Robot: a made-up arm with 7 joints.
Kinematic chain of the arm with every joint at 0, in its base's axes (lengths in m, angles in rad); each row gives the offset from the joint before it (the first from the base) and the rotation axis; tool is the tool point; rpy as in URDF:
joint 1: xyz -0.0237 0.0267 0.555 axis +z
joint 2: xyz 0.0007 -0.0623 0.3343 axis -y
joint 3: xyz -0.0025 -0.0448 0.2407 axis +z
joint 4: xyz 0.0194 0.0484 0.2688 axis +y
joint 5: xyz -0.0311 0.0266 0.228 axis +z
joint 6: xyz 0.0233 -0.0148 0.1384 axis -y
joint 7: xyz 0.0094 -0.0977 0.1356 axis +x
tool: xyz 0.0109 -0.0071 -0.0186 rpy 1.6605 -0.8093 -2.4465
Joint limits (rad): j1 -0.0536..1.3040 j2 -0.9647..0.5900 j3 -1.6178..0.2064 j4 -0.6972..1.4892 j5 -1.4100..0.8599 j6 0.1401..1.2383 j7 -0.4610..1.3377
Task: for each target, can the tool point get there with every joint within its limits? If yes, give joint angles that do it. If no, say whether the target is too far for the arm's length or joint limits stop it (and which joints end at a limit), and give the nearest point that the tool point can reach.
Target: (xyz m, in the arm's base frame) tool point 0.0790 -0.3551 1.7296
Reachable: yes | joints 0.3164 0.4224 -0.8632 1.2920 -1.1232 0.6958 0.6912
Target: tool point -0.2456 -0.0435 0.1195
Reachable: no: joint limits stop it (at a limit: joint 1, joint 2, joint 3, joint 4, joint 5, joint 6, joint 7) | nearest point 0.1429 0.6746 0.7456 | short by 1.029 m
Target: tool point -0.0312 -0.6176 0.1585
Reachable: no: joint limits stop it (at a limit: joint 1, joint 2, joint 4, joint 5, joint 6, joint 7) | nearest point 0.5564 -0.4496 0.8381 | short by 0.914 m
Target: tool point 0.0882 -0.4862 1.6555
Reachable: yes | joints 0.1360 0.0353 -1.3637 1.2711 -0.3942 0.8442 -0.0675
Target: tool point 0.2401 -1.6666 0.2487
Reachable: no: too far | nearest point 0.4519 -0.5735 0.9791 | short by 1.332 m
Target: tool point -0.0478 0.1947 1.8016
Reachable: yes | joints 1.1849 -0.1995 -1.2618 -0.1129 -0.6640 1.1317 -0.1543
